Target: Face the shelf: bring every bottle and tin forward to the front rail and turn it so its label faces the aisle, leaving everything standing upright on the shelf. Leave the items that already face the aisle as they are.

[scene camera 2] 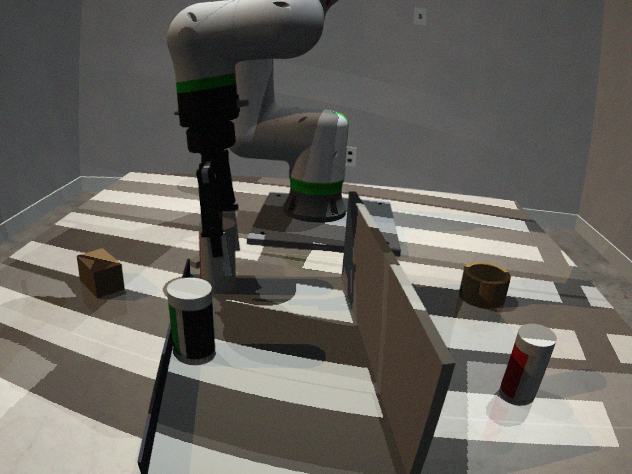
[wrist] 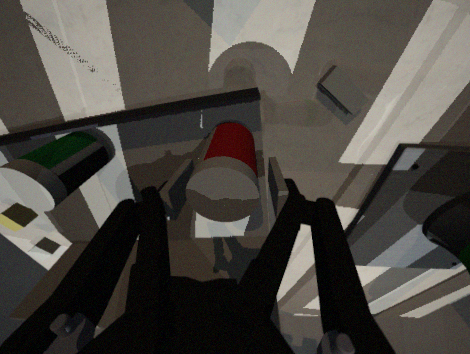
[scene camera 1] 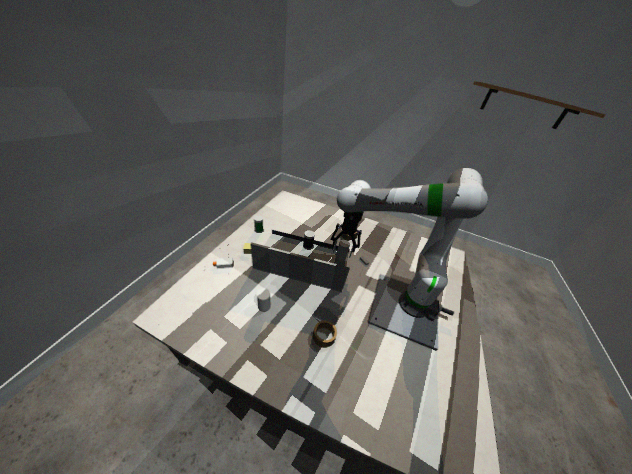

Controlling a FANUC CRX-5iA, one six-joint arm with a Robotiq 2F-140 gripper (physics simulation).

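Frame: origin at the arm's base, x back, y down, z right, level; metres.
Where they show: gripper, between the fingertips: [scene camera 2: 227, 262] [scene camera 1: 341, 253]; arm's base, origin of its link: [scene camera 2: 314, 211] [wrist: 468, 216] [scene camera 1: 413, 304].
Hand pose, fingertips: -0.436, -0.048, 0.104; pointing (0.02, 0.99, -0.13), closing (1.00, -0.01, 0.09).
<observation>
Each offset is from my fingertips to the top centre of the thing, as dx, dy, dz. "pt": to the spot under its first point.
A grey tin with a red label {pt +0.010, -0.017, -0.011} [scene camera 1: 343, 253] [scene camera 2: 216, 267] [wrist: 230, 145] stands upright near one end of the shelf, its red side towards the dark front rail [scene camera 2: 157, 395] [wrist: 190, 105]. My gripper [scene camera 1: 347, 244] [scene camera 2: 224, 247] [wrist: 230, 169] is open around its top, with a gap beside each finger pad in the wrist view. A white-topped tin with a green and black side {pt -0.197, -0.029, -0.030} [scene camera 1: 308, 240] [scene camera 2: 192, 326] [wrist: 75, 156] stands upright at the rail, green side outward. Another red-labelled tin {-0.214, -0.033, -0.449} [scene camera 1: 263, 300] [scene camera 2: 528, 362] stands upright behind the back panel [scene camera 1: 290, 265] [scene camera 2: 375, 306].
A green tin {-0.546, -0.030, -0.011} [scene camera 1: 258, 225] stands beyond the shelf. A white bottle with an orange cap {-0.538, +0.038, -0.347} [scene camera 1: 223, 263] lies near a yellow block {-0.490, +0.028, -0.192} [scene camera 1: 247, 248]. A brown ring-shaped bowl {+0.086, +0.016, -0.453} [scene camera 1: 324, 343] [scene camera 2: 482, 296] is behind the panel. A wooden block {-0.019, +0.016, +0.247} [scene camera 2: 102, 275] and a grey block {+0.129, +0.054, +0.082} [wrist: 345, 90] lie outside the shelf.
</observation>
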